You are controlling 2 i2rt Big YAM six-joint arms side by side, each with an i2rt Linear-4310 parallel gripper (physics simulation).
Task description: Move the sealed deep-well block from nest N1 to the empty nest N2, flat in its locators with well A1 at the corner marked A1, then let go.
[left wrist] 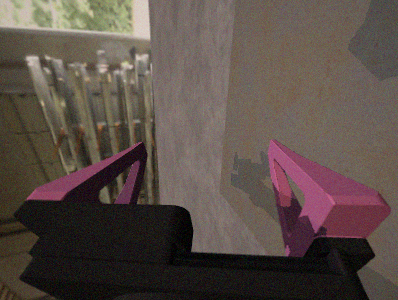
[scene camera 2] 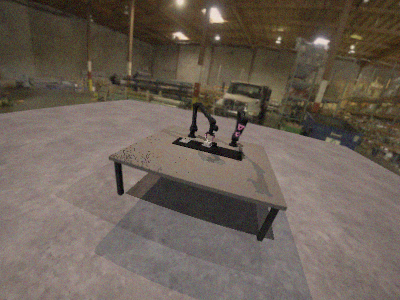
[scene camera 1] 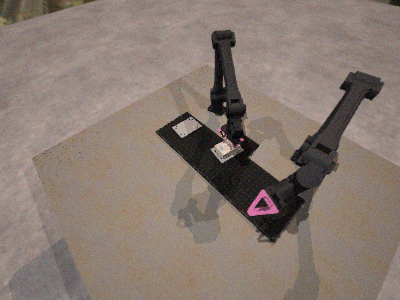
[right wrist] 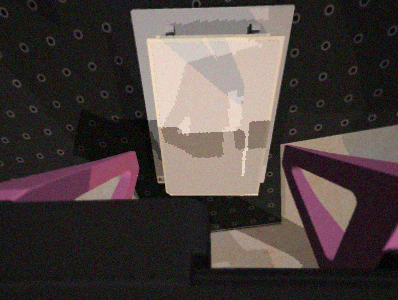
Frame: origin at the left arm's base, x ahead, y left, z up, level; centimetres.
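Seen in the pictures: left gripper, fingertip midpoint: (left wrist: 205, 147) (scene camera 2: 237, 133) (scene camera 1: 249, 211); right gripper, fingertip midpoint: (scene camera 2: 209, 139) (scene camera 1: 229, 142) (right wrist: 208, 156); left arm's base at its link origin: (scene camera 2: 233, 145); right arm's base at its link origin: (scene camera 2: 191, 136) (scene camera 1: 217, 109).
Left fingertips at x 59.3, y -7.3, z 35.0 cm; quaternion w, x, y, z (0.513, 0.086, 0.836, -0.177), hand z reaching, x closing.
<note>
Offsets run from my left fingertips to a thing's middle. "*": to the spot under its first point. Level surfaces: height alone.
The sealed deep-well block {dx -35.9, dy -30.6, dz -30.4 cm} (scene camera 1: 223, 148) (scene camera 2: 206, 143) (right wrist: 215, 100) is pale with a flat top. It sits on a light nest plate {* dx -27.4, dy -27.7, dz -32.5 cm} (right wrist: 142, 22) near the middle of the black board. A small mark, apparently A1, shows at the plate's lower left corner in the right wrist view. The empty nest {dx -34.3, dy -62.5, dz -32.6 cm} (scene camera 1: 187, 127) (scene camera 2: 185, 140) is a white plate at the board's upper left in scene camera 1. My right gripper (scene camera 1: 231, 138) (scene camera 2: 210, 136) (right wrist: 208, 156) is open above the block, not holding it. My left gripper (scene camera 1: 262, 204) (scene camera 2: 239, 131) (left wrist: 205, 147) is open and empty, away from both nests.
The perforated black board {dz -33.7 cm} (scene camera 1: 240, 180) (scene camera 2: 227, 151) (right wrist: 50, 75) lies on the tan table {dz -35.0 cm} (scene camera 1: 130, 210) (scene camera 2: 200, 175). In scene camera 1 my left arm reaches over the board's lower right end. My right arm stands behind the middle of the board. The table's edge shows in the left wrist view.
</note>
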